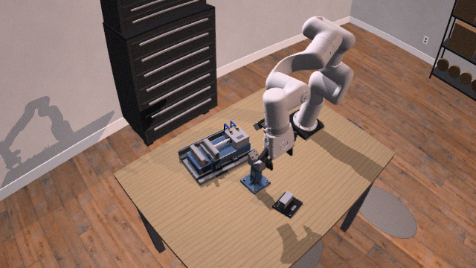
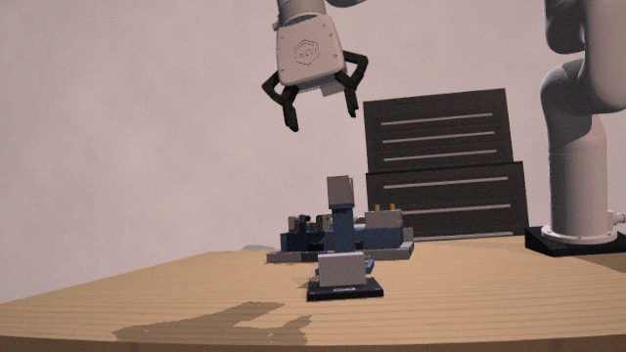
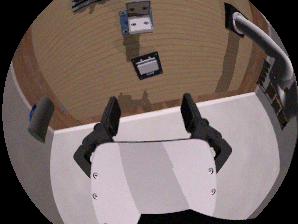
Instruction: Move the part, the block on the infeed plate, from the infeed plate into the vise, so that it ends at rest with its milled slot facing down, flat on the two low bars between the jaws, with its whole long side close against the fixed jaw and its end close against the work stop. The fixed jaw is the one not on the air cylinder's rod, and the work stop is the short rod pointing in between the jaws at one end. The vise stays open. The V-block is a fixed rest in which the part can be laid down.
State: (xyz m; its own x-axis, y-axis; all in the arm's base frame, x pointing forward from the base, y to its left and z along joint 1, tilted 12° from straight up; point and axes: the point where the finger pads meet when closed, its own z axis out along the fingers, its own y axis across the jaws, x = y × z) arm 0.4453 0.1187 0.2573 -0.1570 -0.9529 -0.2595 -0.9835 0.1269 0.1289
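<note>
Right now the part is 2 cm behind my hand, 4 cm to the left of it and 22 cm below it. From my hand the other things lie so: air cylinder 10 cm behind, 30 cm to the right, 17 cm below; then white cylinder rod 3 cm behind, 31 cm to the right, 17 cm below.
</note>
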